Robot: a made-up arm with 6 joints.
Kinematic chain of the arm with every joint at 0, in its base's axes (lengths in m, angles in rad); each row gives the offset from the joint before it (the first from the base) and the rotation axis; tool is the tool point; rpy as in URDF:
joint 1: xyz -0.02 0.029 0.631 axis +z
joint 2: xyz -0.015 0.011 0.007 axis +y
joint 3: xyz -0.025 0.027 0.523 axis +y
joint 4: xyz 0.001 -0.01 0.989 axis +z
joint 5: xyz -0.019 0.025 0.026 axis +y
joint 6: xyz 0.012 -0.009 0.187 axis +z
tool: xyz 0.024 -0.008 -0.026 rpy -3.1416 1.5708 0
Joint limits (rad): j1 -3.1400..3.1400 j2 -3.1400..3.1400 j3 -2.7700..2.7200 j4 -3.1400..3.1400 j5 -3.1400..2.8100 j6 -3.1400..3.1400
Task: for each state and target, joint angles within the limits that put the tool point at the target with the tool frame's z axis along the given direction. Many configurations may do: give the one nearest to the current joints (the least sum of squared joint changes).
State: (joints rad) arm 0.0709 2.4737 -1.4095 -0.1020 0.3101 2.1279
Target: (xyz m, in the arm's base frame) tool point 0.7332 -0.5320 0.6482 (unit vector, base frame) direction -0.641 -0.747 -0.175
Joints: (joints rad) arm -0.7301 3.1400 -2.2165 0.1171 1.1862 1.6671
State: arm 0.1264 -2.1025 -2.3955 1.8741 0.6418 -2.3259
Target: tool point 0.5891 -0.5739 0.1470 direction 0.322 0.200 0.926
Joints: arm -0.7657 -2.4810 -2.1886 1.9355 -0.0796 -2.3135
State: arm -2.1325 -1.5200 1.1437 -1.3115 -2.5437 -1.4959
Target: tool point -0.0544 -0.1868 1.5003 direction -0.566 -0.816 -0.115
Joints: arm -2.6377 -1.1260 1.8980 -1.4903 -2.1882 -2.2920
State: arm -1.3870 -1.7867 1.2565 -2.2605 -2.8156 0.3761
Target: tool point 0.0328 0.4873 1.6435 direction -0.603 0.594 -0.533
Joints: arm -1.3991 -1.3227 1.3124 -2.2070 -2.5648 0.2684
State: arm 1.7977 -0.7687 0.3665 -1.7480 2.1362 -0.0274
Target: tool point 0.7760 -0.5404 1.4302 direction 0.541 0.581 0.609
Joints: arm 2.5005 -1.4291 0.8882 -1.5696 2.5193 -0.2410
